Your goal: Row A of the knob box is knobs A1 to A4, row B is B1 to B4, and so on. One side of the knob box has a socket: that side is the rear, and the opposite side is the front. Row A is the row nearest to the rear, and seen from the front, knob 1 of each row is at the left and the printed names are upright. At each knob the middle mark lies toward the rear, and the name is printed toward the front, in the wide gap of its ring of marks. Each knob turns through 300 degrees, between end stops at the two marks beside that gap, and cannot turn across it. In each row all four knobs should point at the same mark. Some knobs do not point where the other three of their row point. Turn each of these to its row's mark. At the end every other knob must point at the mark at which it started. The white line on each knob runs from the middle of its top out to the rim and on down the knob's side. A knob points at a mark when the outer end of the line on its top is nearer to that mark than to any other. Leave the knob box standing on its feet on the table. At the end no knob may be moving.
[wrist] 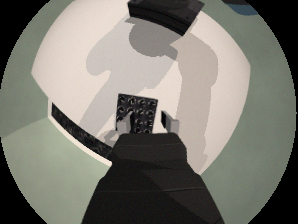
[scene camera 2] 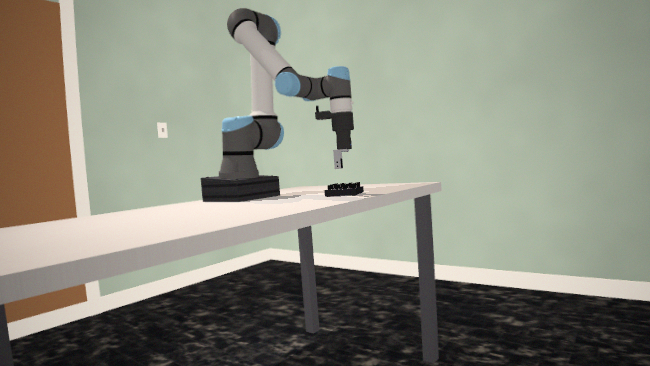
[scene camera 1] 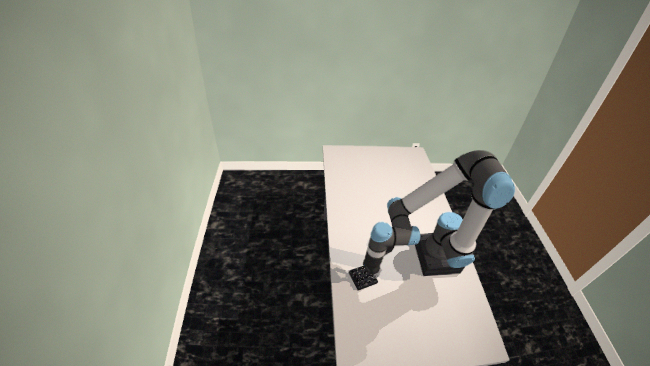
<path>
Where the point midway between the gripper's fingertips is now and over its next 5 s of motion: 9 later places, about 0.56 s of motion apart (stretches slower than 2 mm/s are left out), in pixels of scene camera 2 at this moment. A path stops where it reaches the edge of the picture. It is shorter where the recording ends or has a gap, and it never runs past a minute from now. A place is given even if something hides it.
My gripper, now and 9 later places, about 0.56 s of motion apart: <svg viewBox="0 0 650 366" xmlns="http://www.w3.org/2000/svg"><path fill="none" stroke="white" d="M338 168L341 168L342 168L342 170L342 175L343 180L343 182L343 185L343 183L342 174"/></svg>
</path>
